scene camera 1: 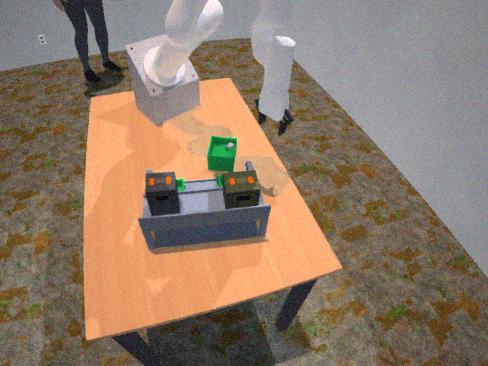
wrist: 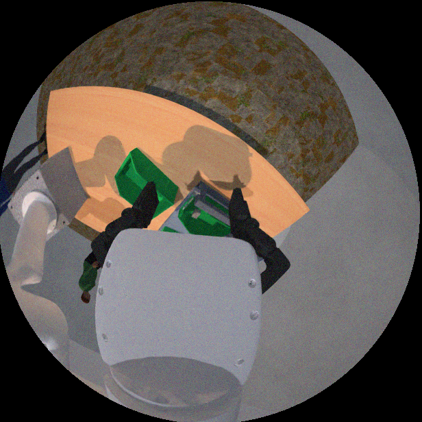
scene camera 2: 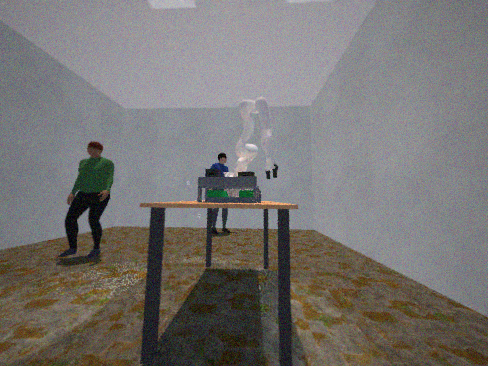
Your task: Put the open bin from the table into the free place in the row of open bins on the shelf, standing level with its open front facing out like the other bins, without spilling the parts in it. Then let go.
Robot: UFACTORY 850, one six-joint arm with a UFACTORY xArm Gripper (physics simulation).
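The open green bin (scene camera 1: 221, 162) (wrist: 160, 186) stands upright on the table, on the robot's side of the grey-blue shelf (scene camera 1: 205, 227) (scene camera 2: 227, 182). A small grey part (scene camera 1: 229, 146) shows in it in scene camera 1. In the shelf, one green bin (scene camera 1: 181, 183) (scene camera 2: 217, 193) and another green bin (scene camera 1: 220, 180) (scene camera 2: 246, 193) stand apart, with a gap between them. My gripper (scene camera 1: 272, 125) (scene camera 2: 271, 176) (wrist: 192, 193) is open and empty, fingers pointing down, high above and to the side of the bin and shelf. The wrist view hides part of the shelf behind the gripper body.
A dark box (scene camera 1: 162, 192) and an olive box (scene camera 1: 241, 189) stand on top of the shelf at its two ends. The robot's base block (scene camera 1: 167, 102) is at the far end of the wooden table (scene camera 1: 115, 280) (scene camera 2: 175, 205). One person (scene camera 2: 95, 175) stands left of the table, another (scene camera 2: 219, 167) behind it.
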